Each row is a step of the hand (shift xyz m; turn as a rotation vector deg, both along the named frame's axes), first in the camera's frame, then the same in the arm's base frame.
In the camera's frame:
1: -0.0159 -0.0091 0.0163 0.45 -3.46 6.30
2: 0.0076 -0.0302 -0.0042 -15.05 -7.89 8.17
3: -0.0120 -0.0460 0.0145 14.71 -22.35 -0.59
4: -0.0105 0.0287 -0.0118 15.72 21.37 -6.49
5: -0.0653 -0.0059 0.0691 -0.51 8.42 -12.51
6: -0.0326 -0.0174 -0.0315 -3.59 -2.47 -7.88
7: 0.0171 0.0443 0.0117 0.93 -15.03 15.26
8: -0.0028 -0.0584 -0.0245 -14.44 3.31 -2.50
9: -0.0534 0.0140 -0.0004 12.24 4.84 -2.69
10: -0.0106 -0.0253 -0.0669 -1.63 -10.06 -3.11
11: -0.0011 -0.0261 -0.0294 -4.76 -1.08 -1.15
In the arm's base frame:
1: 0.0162 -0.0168 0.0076 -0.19 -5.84 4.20
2: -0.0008 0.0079 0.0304 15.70 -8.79 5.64
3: 0.0202 -0.0109 0.0441 -9.61 4.29 24.61
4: 0.0051 0.0078 -0.0314 -19.31 5.83 -18.42
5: 0.0596 -0.0743 0.0009 -0.31 11.49 -9.78
6: 0.0378 0.0297 0.0067 4.62 7.69 0.75
7: -0.0268 -0.0143 -0.0383 1.08 -13.50 16.62
8: 0.0168 0.0299 0.0533 13.57 0.71 -6.40
9: 0.0492 -0.0063 -0.0243 -12.74 3.39 -2.58
10: 0.0207 0.0677 0.0145 3.93 3.93 9.09
11: 0.0088 0.0316 0.0217 4.95 0.78 -0.04

